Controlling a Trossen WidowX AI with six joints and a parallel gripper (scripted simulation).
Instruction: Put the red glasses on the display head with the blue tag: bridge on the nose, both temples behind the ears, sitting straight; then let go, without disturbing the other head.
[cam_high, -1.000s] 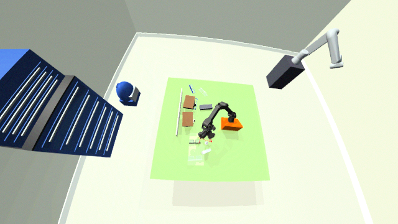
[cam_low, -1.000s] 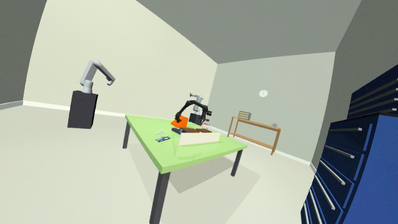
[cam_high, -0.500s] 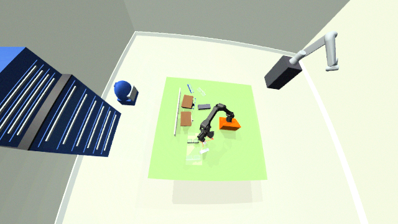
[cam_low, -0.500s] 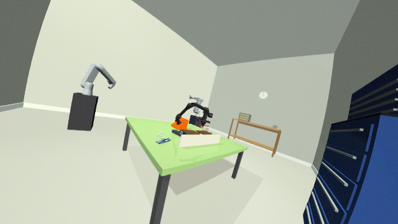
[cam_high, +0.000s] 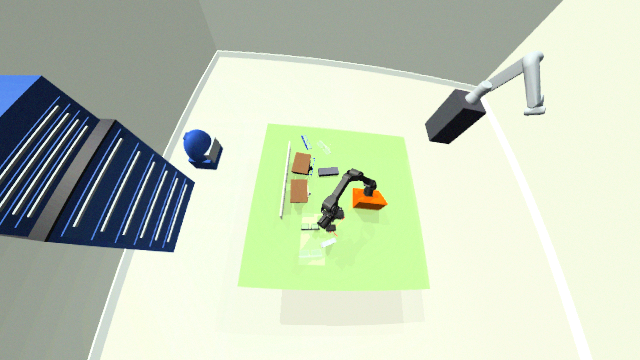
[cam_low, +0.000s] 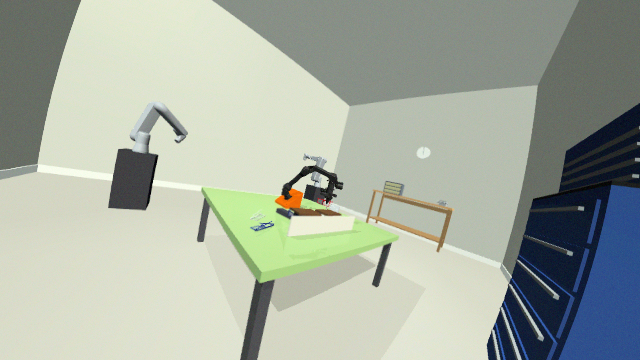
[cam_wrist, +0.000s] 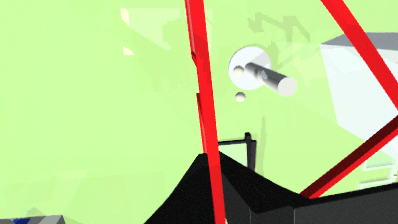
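Now: gripper tip 10 cm above the white peg, 5 cm to the right of it and 3 cm past it. From my gripper tip the other things lie so: display head (19 cm to the right, 18 cm ahead, 6 cm below); then long white panel (32 cm ahead, 29 cm to the right, 6 cm below); then dark case (40 cm to the right, 10 cm below).
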